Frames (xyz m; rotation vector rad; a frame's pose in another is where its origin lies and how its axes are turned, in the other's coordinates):
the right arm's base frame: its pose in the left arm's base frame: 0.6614 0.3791 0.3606 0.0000 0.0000 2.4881
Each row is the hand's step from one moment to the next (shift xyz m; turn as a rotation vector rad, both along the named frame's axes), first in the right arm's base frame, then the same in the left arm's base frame.
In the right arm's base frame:
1: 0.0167 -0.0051 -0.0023 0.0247 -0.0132 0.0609
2: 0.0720 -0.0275 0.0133 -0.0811 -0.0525 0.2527
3: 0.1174 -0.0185 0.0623 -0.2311 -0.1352 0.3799
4: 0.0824 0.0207 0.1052 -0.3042 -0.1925 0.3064
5: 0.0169 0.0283 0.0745 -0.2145 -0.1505 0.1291
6: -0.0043 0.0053 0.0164 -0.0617 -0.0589 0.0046
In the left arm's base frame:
1: -0.0102 0.0142 -0.0023 -0.0116 0.0255 0.0609
2: -0.0404 0.0656 0.0133 0.0963 -0.0076 0.2527
3: -0.0820 0.0861 0.0623 0.2657 -0.0332 0.3799
4: -0.0780 0.0337 0.1052 0.3586 -0.0321 0.3064
5: -0.0306 -0.0122 0.0745 0.2618 -0.0109 0.1291
6: 0.0002 -0.0068 0.0164 0.0848 0.0093 0.0046

